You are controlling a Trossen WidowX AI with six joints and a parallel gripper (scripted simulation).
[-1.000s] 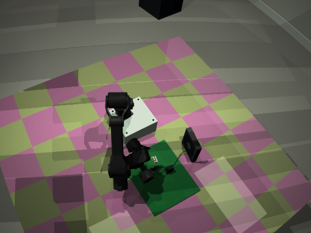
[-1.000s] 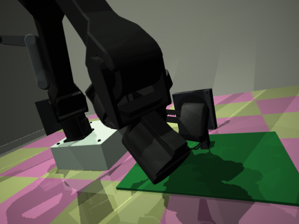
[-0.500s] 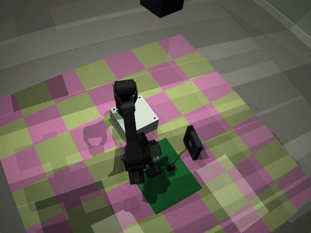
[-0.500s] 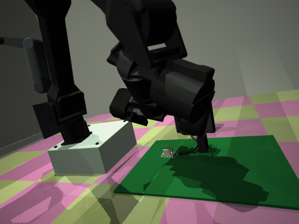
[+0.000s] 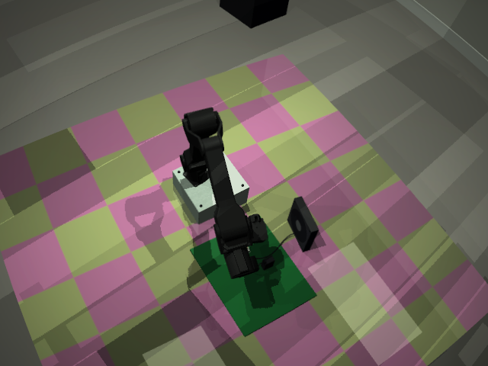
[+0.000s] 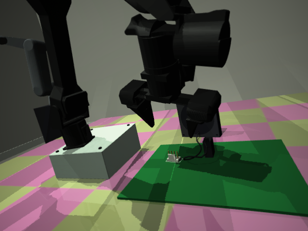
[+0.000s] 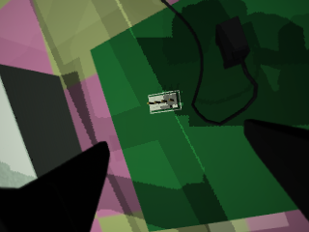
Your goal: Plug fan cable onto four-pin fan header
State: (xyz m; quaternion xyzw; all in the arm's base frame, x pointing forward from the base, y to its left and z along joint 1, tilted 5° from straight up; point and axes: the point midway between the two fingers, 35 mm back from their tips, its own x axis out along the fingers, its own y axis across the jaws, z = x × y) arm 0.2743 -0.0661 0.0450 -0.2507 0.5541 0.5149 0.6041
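My gripper tip is now 70 mm short of the dark fan plug, 70 mm above it and 50 mm to the right of it. Also, from my gripper tip: green board 100 mm below, 60 mm ahead; black square fan 190 mm to the left, 50 mm ahead, 30 mm below.
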